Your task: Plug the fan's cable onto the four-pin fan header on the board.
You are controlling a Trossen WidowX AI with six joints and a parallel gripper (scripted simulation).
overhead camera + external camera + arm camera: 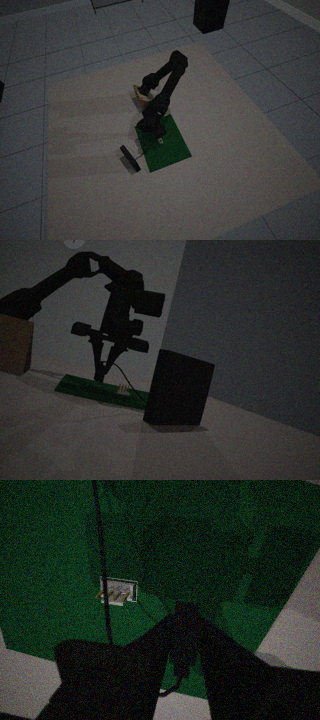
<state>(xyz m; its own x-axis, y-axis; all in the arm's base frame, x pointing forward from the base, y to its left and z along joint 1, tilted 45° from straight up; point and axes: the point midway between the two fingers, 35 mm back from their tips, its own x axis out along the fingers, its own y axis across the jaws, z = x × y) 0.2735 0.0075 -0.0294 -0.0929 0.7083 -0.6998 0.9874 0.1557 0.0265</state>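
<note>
My gripper tip is now 6 cm short of the white four-pin fan header, 1 cm to the right of it and 4 cm above it. From my gripper tip the other things lie so: green board: 6 cm ahead, 1 cm to the left, 6 cm below; black fan: 12 cm ahead, 17 cm to the right, 2 cm above; black plug: 1 cm to the left.
</note>
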